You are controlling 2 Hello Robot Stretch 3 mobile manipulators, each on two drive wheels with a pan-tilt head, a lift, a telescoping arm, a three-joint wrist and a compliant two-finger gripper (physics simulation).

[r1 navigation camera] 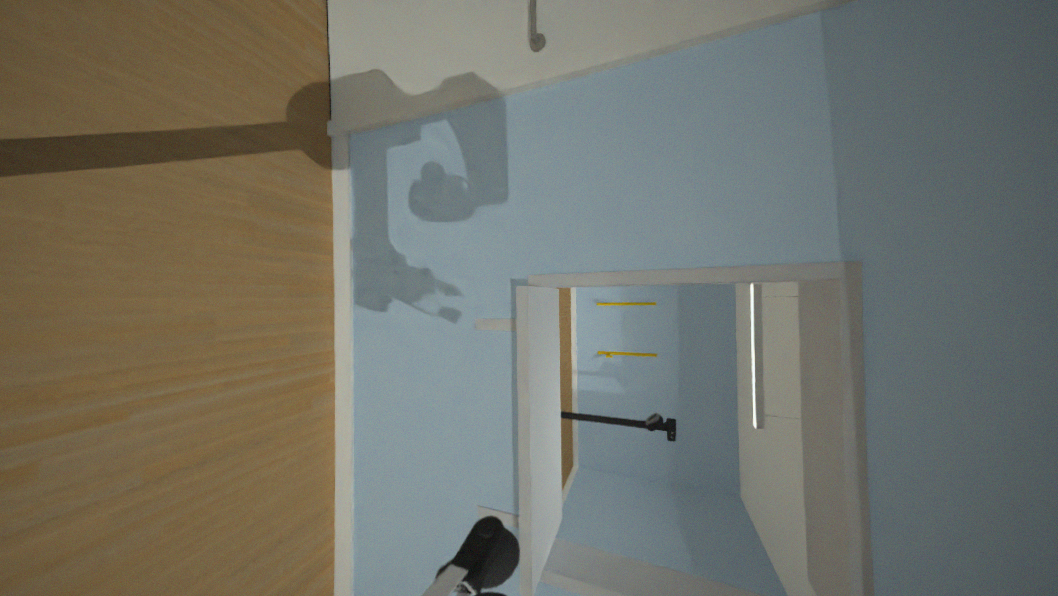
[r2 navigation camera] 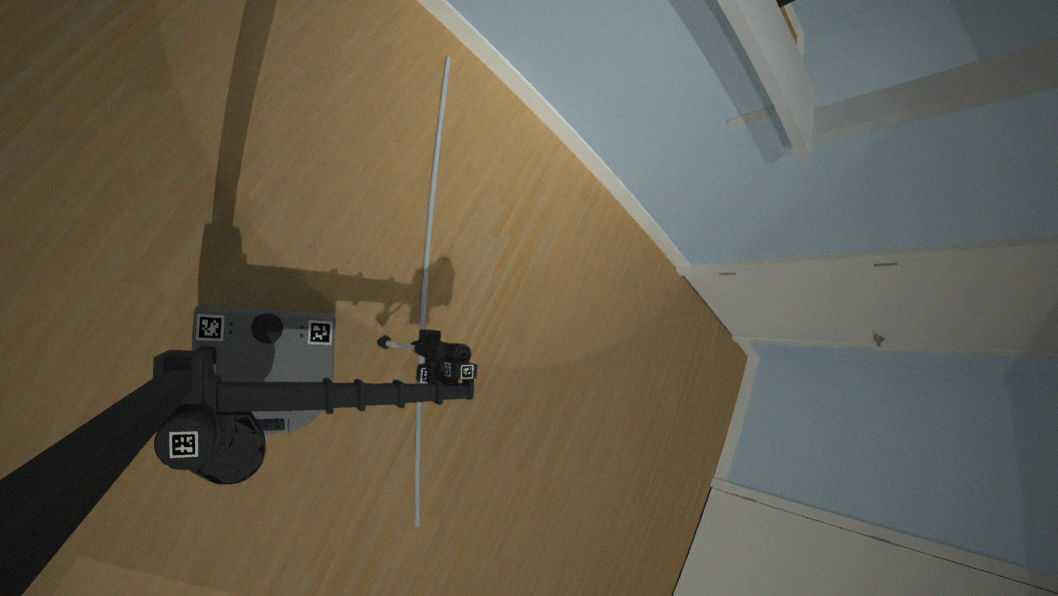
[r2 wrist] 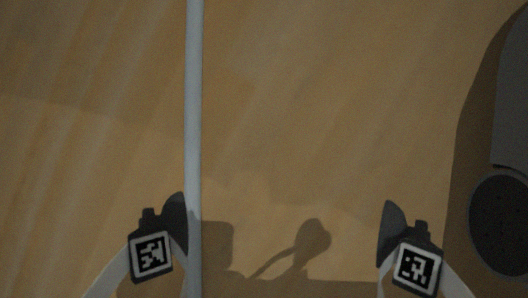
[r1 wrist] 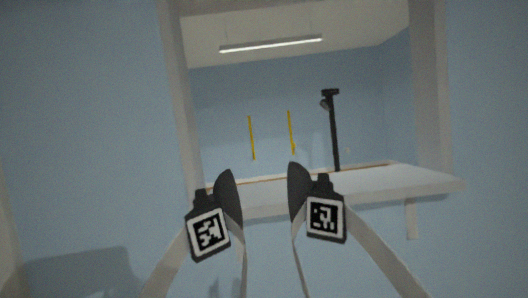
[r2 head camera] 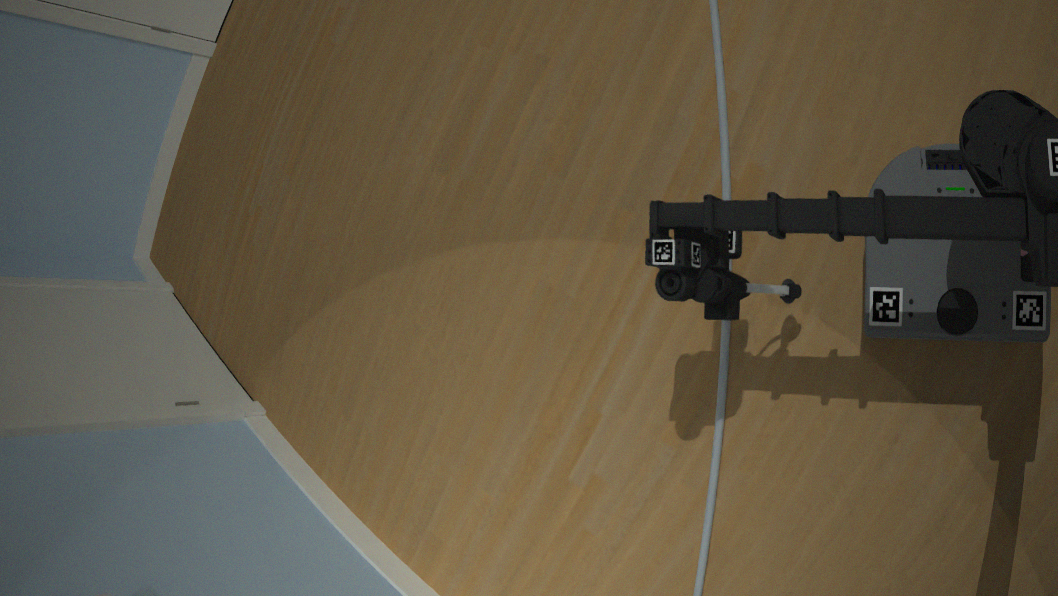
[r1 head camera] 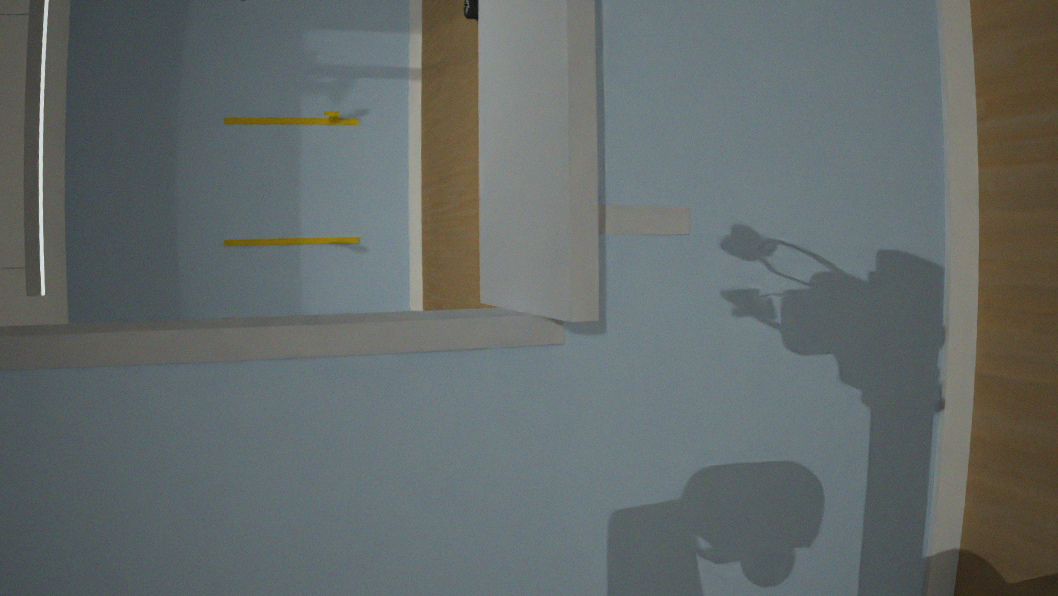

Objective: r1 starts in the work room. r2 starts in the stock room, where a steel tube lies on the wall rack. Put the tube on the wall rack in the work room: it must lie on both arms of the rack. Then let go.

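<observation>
The steel tube point(r2 head camera: 725, 148) point(r2 navigation camera: 433, 199) point(r2 wrist: 194, 100) lies on the stock room floor, crossing beneath r2's arm. r2's gripper point(r2 wrist: 282, 230) is wide open and points down. In the r2 wrist view the tube runs along the inner edge of its left finger; nothing is gripped, and the height gap is hard to tell. r1's gripper point(r1 wrist: 263, 195) is open and empty, facing the wall opening. Through the opening, the two yellow arms of the stock room rack show: one arm point(r1 head camera: 288, 242) point(r1 navigation camera: 626, 303) point(r1 wrist: 251, 137) and the other point(r1 head camera: 273, 120) point(r1 navigation camera: 626, 353) point(r1 wrist: 289, 127). The work room rack does not show.
The wall opening has a pale sill point(r1 head camera: 525, 148) point(r1 navigation camera: 540, 414) point(r1 wrist: 400, 182) point(r2 navigation camera: 773, 74). r2's mast point(r1 navigation camera: 607, 419) point(r1 wrist: 333, 135) stands beyond it. r2's base point(r2 head camera: 918, 259) point(r2 navigation camera: 296, 355) is beside the tube. A pale door point(r2 head camera: 111, 355) point(r2 navigation camera: 814, 296) is set in the blue wall.
</observation>
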